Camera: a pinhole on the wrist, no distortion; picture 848 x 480 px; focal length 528.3 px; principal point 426.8 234.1 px. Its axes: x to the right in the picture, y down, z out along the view. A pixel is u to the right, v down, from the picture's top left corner.
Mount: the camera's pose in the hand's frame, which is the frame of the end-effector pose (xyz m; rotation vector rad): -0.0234 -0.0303 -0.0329 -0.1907 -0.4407 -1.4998
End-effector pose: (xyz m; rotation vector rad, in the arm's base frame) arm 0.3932 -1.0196 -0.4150 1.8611 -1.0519 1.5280
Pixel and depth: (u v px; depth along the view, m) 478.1 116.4 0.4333
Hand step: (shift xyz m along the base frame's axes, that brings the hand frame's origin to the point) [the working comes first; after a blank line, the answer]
In the camera's frame: 0.0421 -0.0965 0.4333

0.1198 -0.2904 -0.2775
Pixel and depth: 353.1 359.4 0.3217
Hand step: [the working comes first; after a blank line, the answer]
In the camera's frame: -0.0449 0.0763 0.3217

0.0290 -0.2782 -0.0738
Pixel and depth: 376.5 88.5 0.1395
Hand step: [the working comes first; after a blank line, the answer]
In the camera's frame: -0.0133 -0.0384 0.1395

0.0146 -0.0632 -0.1042
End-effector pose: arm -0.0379 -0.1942 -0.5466 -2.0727 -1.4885 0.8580
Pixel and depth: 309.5 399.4 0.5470
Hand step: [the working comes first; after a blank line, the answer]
In the camera's frame: -0.1215 0.1712 0.5470

-0.0930 -0.0467 -0.5290
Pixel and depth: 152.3 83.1 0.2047
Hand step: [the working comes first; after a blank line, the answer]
In the camera's frame: -0.1064 -0.0585 0.2047

-0.0027 -0.1554 -0.1414
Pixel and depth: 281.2 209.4 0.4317
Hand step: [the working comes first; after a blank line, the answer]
In the camera's frame: -0.1190 -0.0202 0.4317

-0.0796 -0.1879 -0.3564
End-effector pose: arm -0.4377 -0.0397 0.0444 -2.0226 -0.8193 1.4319
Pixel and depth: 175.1 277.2 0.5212
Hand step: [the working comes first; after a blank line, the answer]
In the camera's frame: -0.2483 0.0425 0.5212

-0.2778 -0.2996 -0.3487
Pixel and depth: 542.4 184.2 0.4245
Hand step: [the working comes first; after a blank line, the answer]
In the camera's frame: 0.0929 -0.0401 0.4245

-0.3896 -0.1001 -0.0653
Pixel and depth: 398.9 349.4 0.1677
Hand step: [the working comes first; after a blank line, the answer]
In the camera's frame: -0.0089 0.0366 0.1677

-0.1109 -0.0332 -0.0597
